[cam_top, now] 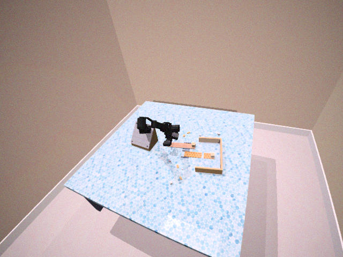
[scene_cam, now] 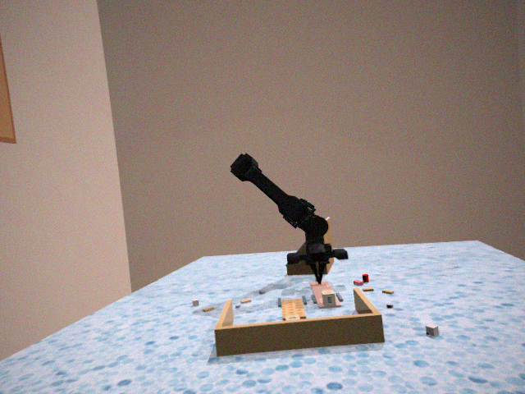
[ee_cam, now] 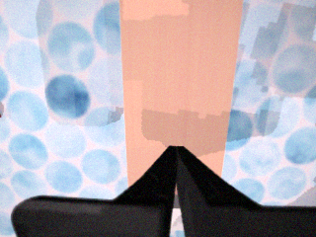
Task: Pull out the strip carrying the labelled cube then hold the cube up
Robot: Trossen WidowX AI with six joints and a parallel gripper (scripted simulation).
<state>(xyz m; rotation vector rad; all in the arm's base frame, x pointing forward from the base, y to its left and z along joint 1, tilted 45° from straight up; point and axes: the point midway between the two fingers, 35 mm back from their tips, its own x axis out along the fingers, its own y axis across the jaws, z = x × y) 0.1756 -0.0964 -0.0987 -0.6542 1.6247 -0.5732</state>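
Right now my gripper tip is 9 cm short of the pink strip and 1 cm to the right of it.
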